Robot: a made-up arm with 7 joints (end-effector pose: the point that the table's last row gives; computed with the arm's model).
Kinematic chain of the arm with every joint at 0, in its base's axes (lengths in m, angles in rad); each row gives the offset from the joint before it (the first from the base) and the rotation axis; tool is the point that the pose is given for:
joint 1: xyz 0 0 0.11 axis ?
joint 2: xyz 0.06 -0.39 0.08 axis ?
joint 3: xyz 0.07 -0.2 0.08 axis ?
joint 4: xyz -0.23 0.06 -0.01 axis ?
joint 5: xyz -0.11 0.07 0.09 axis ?
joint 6: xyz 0.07 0 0.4 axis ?
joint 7: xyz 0 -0.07 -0.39 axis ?
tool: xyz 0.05 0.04 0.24
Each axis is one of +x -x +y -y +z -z.
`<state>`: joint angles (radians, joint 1 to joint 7).
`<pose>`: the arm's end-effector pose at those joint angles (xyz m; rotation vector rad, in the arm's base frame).
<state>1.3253 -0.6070 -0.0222 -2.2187 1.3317 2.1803 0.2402</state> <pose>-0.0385 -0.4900 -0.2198 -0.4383 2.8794 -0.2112</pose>
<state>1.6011 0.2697 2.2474 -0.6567 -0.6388 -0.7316 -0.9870</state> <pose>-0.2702 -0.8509 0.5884 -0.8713 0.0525 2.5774</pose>
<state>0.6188 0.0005 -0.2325 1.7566 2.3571 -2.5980 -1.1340</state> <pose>-0.1141 -0.5444 0.6537 0.3004 0.2624 -1.6387</pose>
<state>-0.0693 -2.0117 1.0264 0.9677 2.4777 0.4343 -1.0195</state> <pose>-0.1503 -0.2118 0.1417 0.5060 2.6829 -1.0706</pose>
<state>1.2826 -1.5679 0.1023 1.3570 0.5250 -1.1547 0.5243</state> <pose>-0.0339 -0.1230 0.2562 -0.7056 0.3539 0.2552</pose>
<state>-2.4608 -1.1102 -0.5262 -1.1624 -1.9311 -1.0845 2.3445</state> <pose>0.0547 -0.4237 -0.0048 -2.6857 -0.1713 1.0674</pose>
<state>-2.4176 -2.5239 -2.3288 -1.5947 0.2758 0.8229 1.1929</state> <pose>-0.4296 -0.2156 -0.2903 -0.5369 -1.9083 -0.3795</pose>
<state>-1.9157 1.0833 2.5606 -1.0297 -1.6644 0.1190 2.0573</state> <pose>-0.2522 -0.5628 -0.1171 0.4686 1.1806 0.3772</pose>
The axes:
joint 1: -y
joint 2: +x
joint 3: +z
joint 4: +y
joint 5: +z
joint 6: -z
joint 7: -x

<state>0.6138 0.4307 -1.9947 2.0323 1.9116 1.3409 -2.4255</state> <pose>0.1216 -0.3467 0.3872 -1.3145 -0.1652 0.4722</pose>
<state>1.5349 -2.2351 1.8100 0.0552 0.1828 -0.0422 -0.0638</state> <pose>-0.1502 0.1884 0.1848 -1.2663 0.9021 -0.2029</pose>
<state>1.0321 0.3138 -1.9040 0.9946 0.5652 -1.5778 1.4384</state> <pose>-0.1567 -0.4643 0.5872 -0.0944 -1.4577 -0.2891</pose>
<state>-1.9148 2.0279 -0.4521 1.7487 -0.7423 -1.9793 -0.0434</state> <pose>-0.1434 -0.3394 -0.1329 -2.6152 0.3244 0.9472</pose>
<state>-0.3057 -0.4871 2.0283 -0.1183 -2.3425 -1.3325 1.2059</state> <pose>0.2634 -0.7021 0.5434 -1.2252 -0.1762 1.2370</pose>
